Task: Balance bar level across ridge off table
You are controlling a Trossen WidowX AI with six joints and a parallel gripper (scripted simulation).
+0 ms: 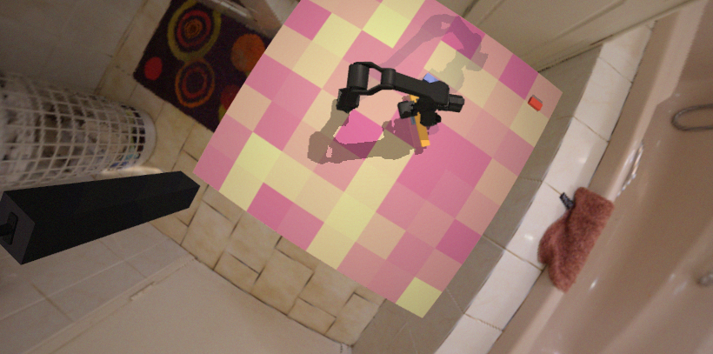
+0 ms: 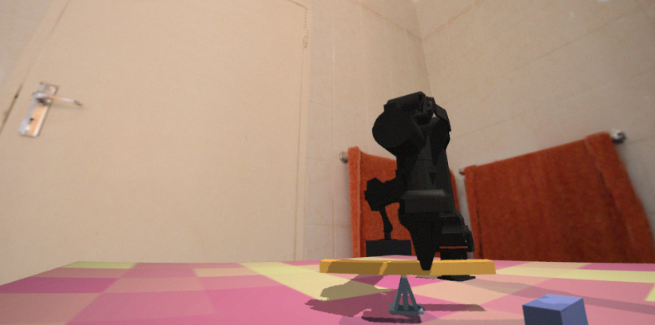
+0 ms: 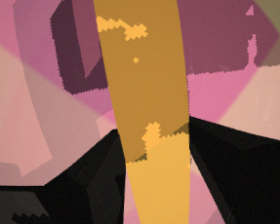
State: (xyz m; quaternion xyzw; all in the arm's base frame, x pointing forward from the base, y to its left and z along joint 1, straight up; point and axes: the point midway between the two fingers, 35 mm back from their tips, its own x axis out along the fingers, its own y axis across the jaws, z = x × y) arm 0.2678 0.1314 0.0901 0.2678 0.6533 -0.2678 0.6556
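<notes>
The bar lies 20 mm to the right of my gripper tip and 20 mm ahead of it. Also, from my gripper tip: blue cube 150 mm to the left, 40 mm below, 10 mm behind; red block 470 mm ahead, 370 mm to the left, 50 mm below.
</notes>
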